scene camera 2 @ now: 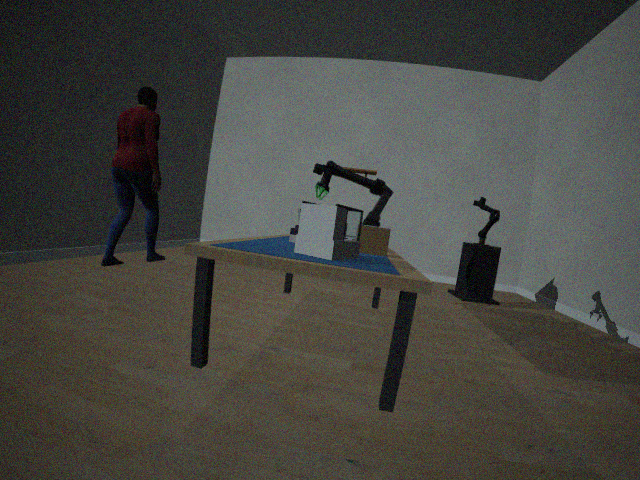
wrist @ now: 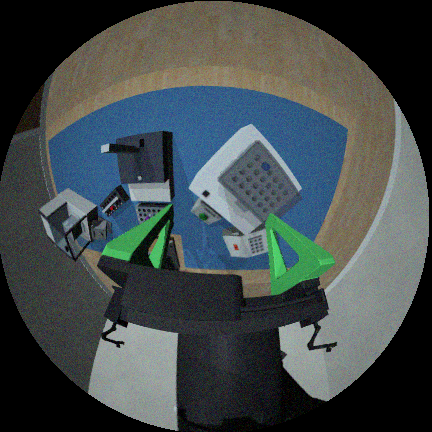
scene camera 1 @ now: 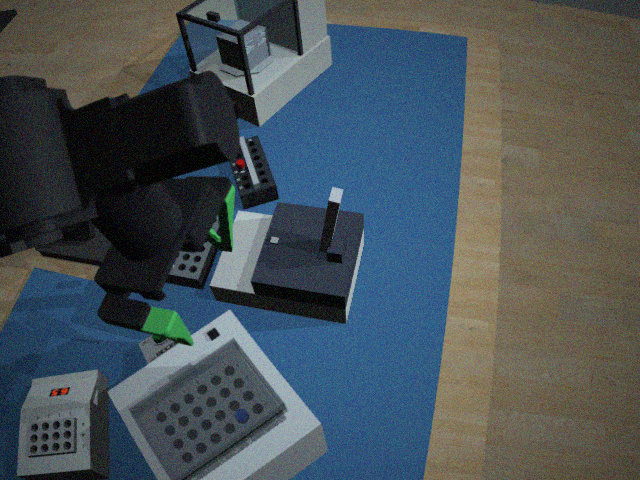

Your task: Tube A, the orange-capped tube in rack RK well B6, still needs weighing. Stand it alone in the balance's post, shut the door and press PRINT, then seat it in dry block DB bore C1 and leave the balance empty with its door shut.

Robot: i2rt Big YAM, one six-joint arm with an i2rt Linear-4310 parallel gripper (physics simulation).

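Frame: origin at the arm's base, x ahead, y left, z up, level; metres.
Where they show: gripper, fingertip midpoint: (scene camera 2: 318, 198) (wrist: 222, 213) (scene camera 1: 207, 295); arm's base, link origin: (scene camera 2: 372, 237).
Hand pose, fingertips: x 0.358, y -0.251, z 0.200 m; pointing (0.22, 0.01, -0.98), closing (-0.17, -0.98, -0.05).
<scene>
Each offset is from my fingertips to the top centre of the thing. "*": to the spot under its first point.
My gripper (scene camera 1: 211, 296) (scene camera 2: 320, 198) (wrist: 222, 213) is open and empty, high above the mat. Rack RK @(0.157 m back, 0.230 m left, 0.258 m down) (scene camera 1: 186, 279) (wrist: 141, 206) is partly hidden by the arm in scene camera 1 and by a green finger in the wrist view. Tube A's orange cap does not show; a purple cap shows faintly in the rack in the wrist view. The glass-sided balance @(0.141 m back, 0.637 m left, 0.066 m down) (scene camera 1: 294, 77) (scene camera 2: 315, 229) (wrist: 80, 205) stands at the mat's far end; its door state is unclear. A small white block with a red display @(0.264 m back, 0.093 m right, 0.218 m down) (scene camera 1: 62, 408) (wrist: 245, 240), apparently dry block DB, has several bores.
A dark-topped device with an upright handle @(* 0.047 m ahead, 0.164 m left, 0.209 m down) (scene camera 1: 305, 268) (wrist: 145, 167) stands beside the rack. A large white device with a grey well plate (scene camera 1: 305, 413) (wrist: 212, 172) stands near DB. A black rack with a red cap @(0.087 m back, 0.393 m left, 0.240 m down) (scene camera 1: 266, 193) (wrist: 114, 202) lies between rack and balance.
</scene>
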